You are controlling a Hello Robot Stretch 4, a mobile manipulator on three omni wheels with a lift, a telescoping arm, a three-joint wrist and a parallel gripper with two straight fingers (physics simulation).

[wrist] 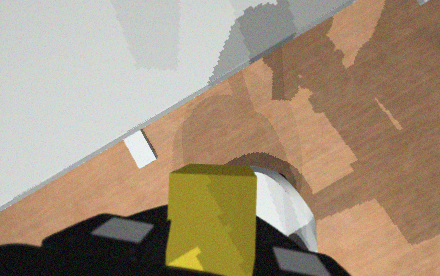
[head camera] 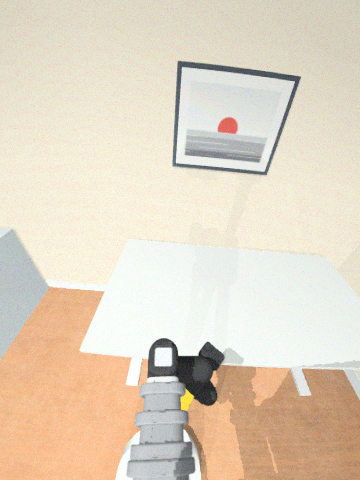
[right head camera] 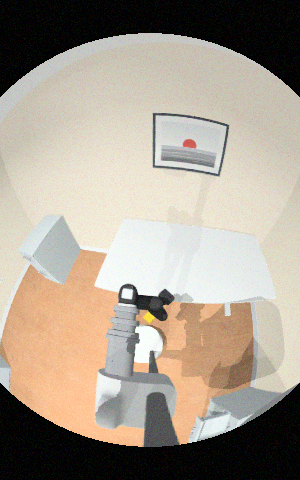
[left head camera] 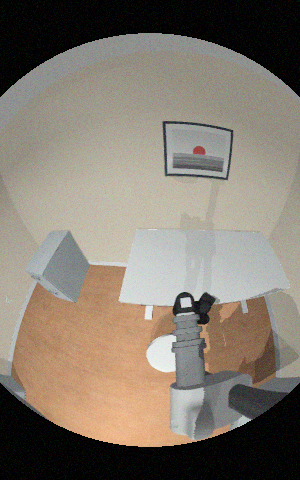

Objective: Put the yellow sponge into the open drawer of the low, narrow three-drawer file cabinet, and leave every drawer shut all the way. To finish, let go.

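Note:
The yellow sponge (head camera: 186, 400) (right head camera: 149, 317) (wrist: 212, 225) is held between the fingers of my gripper (head camera: 199, 392) (right head camera: 155, 314) (wrist: 215, 226), which is shut on it. In the head views the gripper is just off the near edge of the white table, in the air. The wrist view shows the sponge above the wood floor, partly covering a round white top. In the right head view, a low pale grey cabinet (right head camera: 250, 401) stands at the lower right edge, with an open drawer (right head camera: 214, 426) sticking out to the left. Part of this cabinet is cut off.
A white table (head camera: 150, 290) (left head camera: 155, 265) (right head camera: 140, 255) (wrist: 65, 100) stands by the wall. A round white stool-like top (left head camera: 161, 353) (right head camera: 149, 345) (wrist: 285, 205) is near the arm. Another grey cabinet (head camera: 17, 295) (left head camera: 69, 265) (right head camera: 54, 250) stands left. A framed picture (head camera: 227, 100) hangs above.

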